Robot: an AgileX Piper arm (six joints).
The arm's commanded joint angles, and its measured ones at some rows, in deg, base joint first. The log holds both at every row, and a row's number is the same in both.
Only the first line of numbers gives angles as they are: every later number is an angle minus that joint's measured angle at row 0.
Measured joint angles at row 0:
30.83 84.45 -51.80 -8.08 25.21 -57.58
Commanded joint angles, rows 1 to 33:
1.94 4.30 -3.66 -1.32 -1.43 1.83
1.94 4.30 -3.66 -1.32 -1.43 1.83
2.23 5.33 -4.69 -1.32 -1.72 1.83
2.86 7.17 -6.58 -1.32 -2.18 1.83
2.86 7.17 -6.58 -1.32 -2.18 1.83
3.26 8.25 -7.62 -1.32 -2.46 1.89
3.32 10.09 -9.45 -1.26 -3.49 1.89
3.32 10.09 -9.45 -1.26 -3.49 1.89
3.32 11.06 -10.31 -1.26 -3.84 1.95
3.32 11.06 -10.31 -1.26 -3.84 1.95
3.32 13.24 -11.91 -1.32 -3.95 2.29
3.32 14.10 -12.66 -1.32 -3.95 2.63
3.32 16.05 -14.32 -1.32 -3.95 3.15
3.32 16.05 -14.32 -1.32 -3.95 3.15
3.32 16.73 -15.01 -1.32 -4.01 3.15
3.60 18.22 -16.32 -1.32 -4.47 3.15
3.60 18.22 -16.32 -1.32 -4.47 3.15
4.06 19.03 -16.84 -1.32 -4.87 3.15
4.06 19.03 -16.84 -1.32 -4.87 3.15
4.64 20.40 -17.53 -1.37 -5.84 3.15
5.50 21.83 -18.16 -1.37 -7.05 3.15
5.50 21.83 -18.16 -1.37 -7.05 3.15
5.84 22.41 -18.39 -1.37 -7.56 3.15
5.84 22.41 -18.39 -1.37 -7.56 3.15
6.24 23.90 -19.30 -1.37 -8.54 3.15
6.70 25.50 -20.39 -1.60 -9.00 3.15
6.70 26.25 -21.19 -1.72 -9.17 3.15
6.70 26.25 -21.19 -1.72 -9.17 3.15
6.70 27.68 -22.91 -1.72 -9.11 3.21
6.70 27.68 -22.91 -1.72 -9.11 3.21
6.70 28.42 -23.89 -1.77 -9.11 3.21
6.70 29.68 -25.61 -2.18 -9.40 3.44
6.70 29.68 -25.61 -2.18 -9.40 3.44
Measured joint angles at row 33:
6.53 28.14 -23.20 -1.37 -8.71 2.86
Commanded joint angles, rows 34 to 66:
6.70 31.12 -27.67 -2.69 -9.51 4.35
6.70 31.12 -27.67 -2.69 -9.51 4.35
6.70 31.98 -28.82 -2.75 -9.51 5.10
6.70 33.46 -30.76 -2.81 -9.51 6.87
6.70 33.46 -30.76 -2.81 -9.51 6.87
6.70 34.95 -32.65 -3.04 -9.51 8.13
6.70 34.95 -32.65 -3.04 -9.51 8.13
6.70 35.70 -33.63 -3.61 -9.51 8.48
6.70 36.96 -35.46 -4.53 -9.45 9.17
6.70 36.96 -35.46 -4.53 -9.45 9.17
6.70 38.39 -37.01 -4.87 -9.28 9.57
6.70 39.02 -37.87 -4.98 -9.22 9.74
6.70 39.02 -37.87 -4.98 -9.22 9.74
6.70 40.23 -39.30 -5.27 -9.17 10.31
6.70 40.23 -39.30 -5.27 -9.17 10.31
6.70 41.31 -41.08 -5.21 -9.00 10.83
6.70 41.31 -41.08 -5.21 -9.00 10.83
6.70 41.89 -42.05 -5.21 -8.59 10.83
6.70 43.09 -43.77 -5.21 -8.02 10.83
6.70 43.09 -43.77 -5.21 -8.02 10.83
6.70 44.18 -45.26 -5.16 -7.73 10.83
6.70 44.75 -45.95 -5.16 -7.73 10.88
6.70 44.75 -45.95 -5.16 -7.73 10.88
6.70 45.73 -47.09 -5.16 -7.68 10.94
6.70 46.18 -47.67 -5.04 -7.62 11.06
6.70 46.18 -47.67 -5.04 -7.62 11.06
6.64 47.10 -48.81 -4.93 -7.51 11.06
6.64 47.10 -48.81 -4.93 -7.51 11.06
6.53 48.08 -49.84 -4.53 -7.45 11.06
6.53 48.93 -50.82 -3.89 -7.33 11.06
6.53 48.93 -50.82 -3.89 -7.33 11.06
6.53 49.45 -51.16 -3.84 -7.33 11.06
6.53 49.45 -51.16 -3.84 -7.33 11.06
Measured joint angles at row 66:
6.53 48.36 -49.79 -4.53 -7.56 10.54
